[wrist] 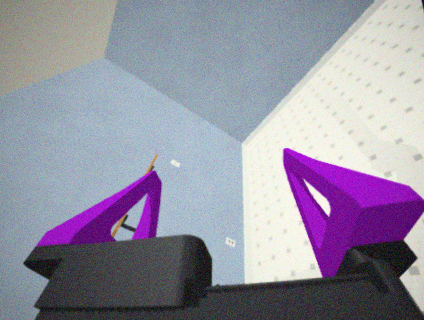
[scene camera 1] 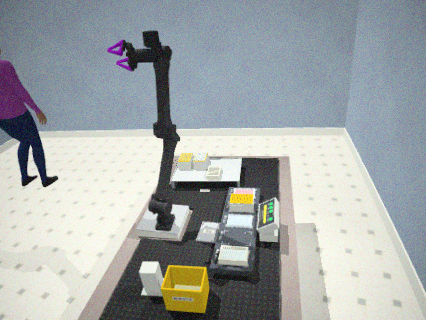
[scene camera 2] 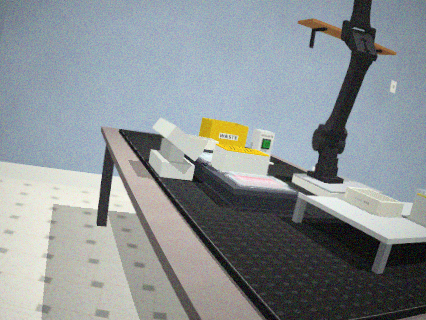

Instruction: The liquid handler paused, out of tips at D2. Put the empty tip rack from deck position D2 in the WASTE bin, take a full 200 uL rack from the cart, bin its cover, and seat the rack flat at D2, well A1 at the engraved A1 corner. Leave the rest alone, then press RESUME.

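Frame: origin at the arm's base, x ahead, y left, z up, level; centimetres.
Where they show: gripper, fingertip midpoint: (wrist: pixel 217 166) (scene camera 1: pixel 112 56); arm's base, link origin: (scene camera 1: pixel 165 223) (scene camera 2: pixel 324 179).
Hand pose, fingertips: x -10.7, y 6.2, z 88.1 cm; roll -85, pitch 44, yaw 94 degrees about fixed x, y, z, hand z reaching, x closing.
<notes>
Each offset is from my fingertips to the top centre of the thing. "*": to the spot under its first point.
My gripper (scene camera 1: pixel 114 56) (wrist: pixel 217 166) is open and empty, high above the table on the left, far from the racks. The dark deck (scene camera 1: pixel 225 235) (scene camera 2: pixel 240 197) holds a yellow-topped rack @(dx +52.4, dy +5.5, dz -80.2 cm) (scene camera 1: pixel 242 201) (scene camera 2: pixel 240 161), a pink plate behind it, a pale plate @(dx +51.4, dy -6.9, dz -84.9 cm) (scene camera 1: pixel 240 220) and a whitish rack @(dx +49.6, dy -31.6, dz -83.2 cm) (scene camera 1: pixel 233 255) at its near end. Position labels are illegible. The yellow WASTE bin @(dx +31.4, dy -50.6, dz -77.6 cm) (scene camera 1: pixel 185 299) (scene camera 2: pixel 223 132) has something pale inside. The white cart platform @(dx +28.1, dy +45.1, dz -84.5 cm) (scene camera 1: pixel 232 167) (scene camera 2: pixel 387 231) bears two boxy racks @(dx +12.0, dy +52.2, dz -78.0 cm) (scene camera 1: pixel 185 161) @(dx +22.8, dy +52.0, dz -78.0 cm) (scene camera 1: pixel 200 160) and a low cream rack @(dx +33.3, dy +38.2, dz -81.9 cm) (scene camera 1: pixel 214 172) (scene camera 2: pixel 372 201). A green button @(* dx +15.6, dy -41.8, dz -83.2 cm) (scene camera 2: pixel 265 144) is on the white box @(dx +15.1, dy -45.5, dz -78.0 cm) (scene camera 1: pixel 151 278).
A tilted screen unit (scene camera 1: pixel 268 220) (scene camera 2: pixel 175 145) stands beside the deck. A pale square plate @(dx +35.1, dy -10.0, dz -89.7 cm) (scene camera 1: pixel 207 232) lies between deck and arm base (scene camera 1: pixel 165 226). A person (scene camera 1: pixel 17 102) is at the left, beyond the table. An orange wall shelf (scene camera 2: pixel 322 27) is behind the arm.
</notes>
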